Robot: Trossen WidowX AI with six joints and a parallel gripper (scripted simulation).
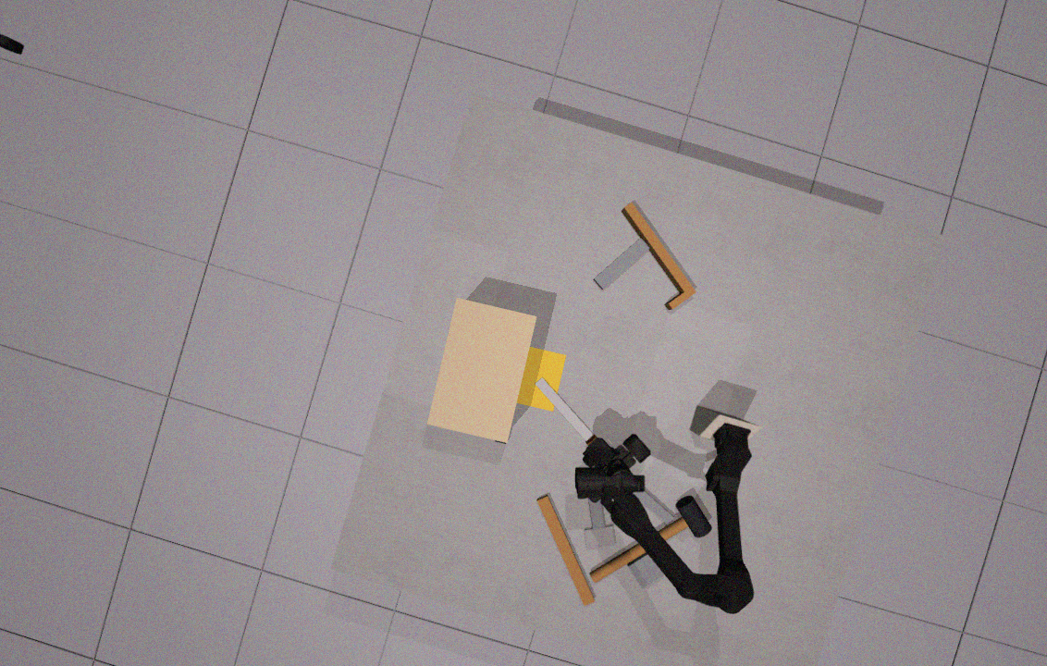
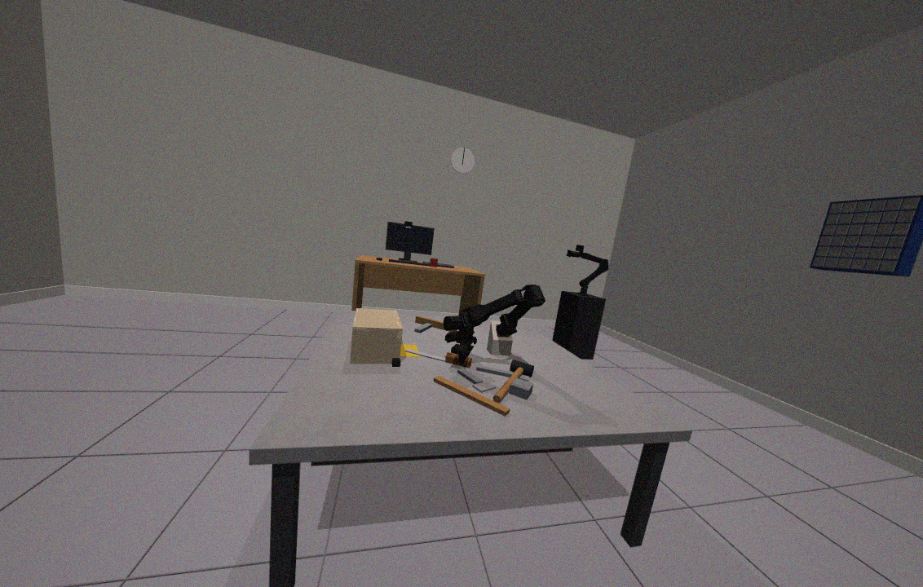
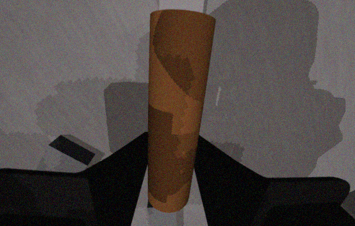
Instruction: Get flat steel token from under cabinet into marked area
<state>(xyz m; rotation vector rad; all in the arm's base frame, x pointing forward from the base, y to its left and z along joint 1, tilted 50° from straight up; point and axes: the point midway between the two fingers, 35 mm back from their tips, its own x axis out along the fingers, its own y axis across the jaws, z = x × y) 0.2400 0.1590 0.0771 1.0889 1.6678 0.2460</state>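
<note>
Now: the grey l-shaped bracket 2 cm behind my gripper tip and 16 cm to the left of it. Round my gripper tip: grey block: 17 cm behind, 24 cm to the left, 1 cm above; wooden stick: 4 cm ahead, 26 cm to the left; grey steel token: 29 cm ahead, 11 cm to the right.
</note>
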